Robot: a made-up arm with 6 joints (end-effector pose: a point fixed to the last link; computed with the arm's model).
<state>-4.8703 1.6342 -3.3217 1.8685 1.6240 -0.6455</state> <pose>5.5 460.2 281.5 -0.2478 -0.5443 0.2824 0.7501</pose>
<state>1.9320 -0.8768 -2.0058 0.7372 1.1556 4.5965</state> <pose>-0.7 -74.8 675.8 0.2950 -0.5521 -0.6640 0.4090</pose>
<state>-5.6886 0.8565 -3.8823 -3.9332 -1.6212 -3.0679</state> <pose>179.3 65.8 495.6 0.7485 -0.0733 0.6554 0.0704</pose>
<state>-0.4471 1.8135 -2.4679 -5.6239 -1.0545 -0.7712</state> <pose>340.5 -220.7 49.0 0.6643 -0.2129 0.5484 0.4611</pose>
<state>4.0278 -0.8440 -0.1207 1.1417 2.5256 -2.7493</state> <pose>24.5 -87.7 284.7 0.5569 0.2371 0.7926 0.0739</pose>
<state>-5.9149 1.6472 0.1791 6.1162 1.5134 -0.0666</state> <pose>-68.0 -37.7 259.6 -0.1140 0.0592 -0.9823 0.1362</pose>
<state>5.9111 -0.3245 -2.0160 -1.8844 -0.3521 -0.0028</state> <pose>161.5 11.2 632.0 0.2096 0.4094 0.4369 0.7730</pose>
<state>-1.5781 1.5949 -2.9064 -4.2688 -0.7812 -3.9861</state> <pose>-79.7 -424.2 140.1 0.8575 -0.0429 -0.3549 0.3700</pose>
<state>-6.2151 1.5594 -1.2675 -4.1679 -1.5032 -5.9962</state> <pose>161.8 -49.6 20.6 0.3419 -0.5841 0.3954 0.6210</pose>
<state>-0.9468 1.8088 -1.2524 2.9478 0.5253 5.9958</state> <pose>27.8 -42.5 -136.7 0.2437 0.9684 0.0496 0.0162</pose>
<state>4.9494 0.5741 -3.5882 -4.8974 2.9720 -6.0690</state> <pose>88.5 -101.2 542.1 -0.9917 0.0859 -0.0639 0.0715</pose>
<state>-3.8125 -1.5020 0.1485 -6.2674 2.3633 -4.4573</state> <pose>-8.0 4.6 198.6 0.8294 0.2794 0.2577 0.4094</pose>
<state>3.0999 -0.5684 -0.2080 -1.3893 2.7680 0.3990</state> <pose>-76.4 75.7 309.1 0.2163 0.3797 0.7318 0.5230</pose>
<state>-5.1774 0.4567 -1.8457 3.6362 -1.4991 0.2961</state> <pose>100.1 274.7 343.2 0.3529 -0.9020 -0.1512 0.1974</pose>
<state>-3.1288 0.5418 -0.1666 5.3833 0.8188 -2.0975</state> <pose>-58.5 9.6 73.1 -0.8571 -0.0019 -0.3889 0.3379</pose>
